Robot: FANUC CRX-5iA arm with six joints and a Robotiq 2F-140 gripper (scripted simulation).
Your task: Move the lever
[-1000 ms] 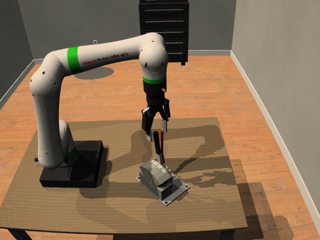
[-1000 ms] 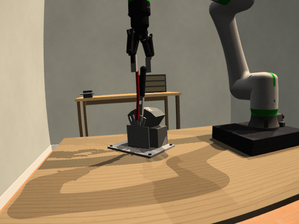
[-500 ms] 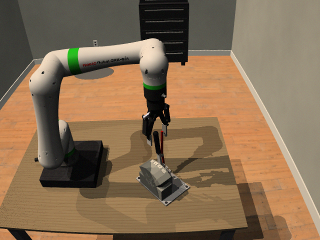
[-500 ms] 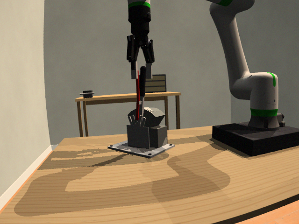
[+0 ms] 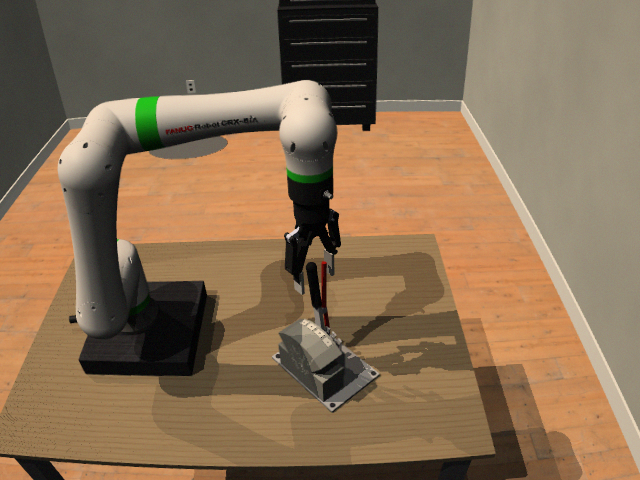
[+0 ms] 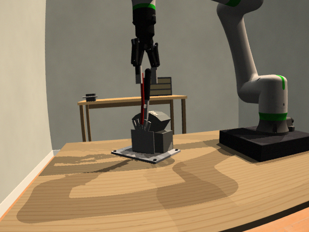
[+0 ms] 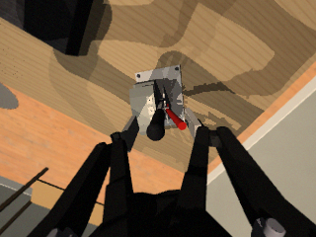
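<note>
Right now the red bar is 20 mm ahead of my hand, 10 mm to the right of it and 110 mm below it.
</note>
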